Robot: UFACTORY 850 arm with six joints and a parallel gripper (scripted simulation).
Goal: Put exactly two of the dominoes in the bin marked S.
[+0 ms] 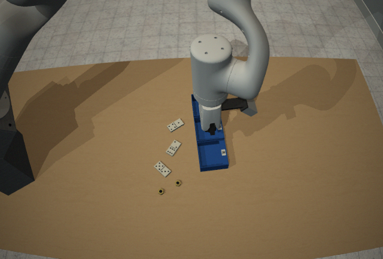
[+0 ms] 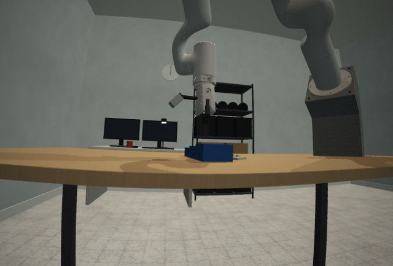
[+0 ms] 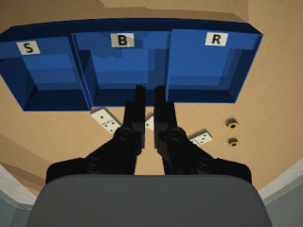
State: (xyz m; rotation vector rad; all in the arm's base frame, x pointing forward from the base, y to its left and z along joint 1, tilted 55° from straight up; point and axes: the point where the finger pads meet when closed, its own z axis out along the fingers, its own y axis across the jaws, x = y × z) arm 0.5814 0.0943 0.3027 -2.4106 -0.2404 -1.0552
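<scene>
Right now the blue bin strip is 10 mm behind my hand, 20 mm to the left of it and 70 mm below it.
</scene>
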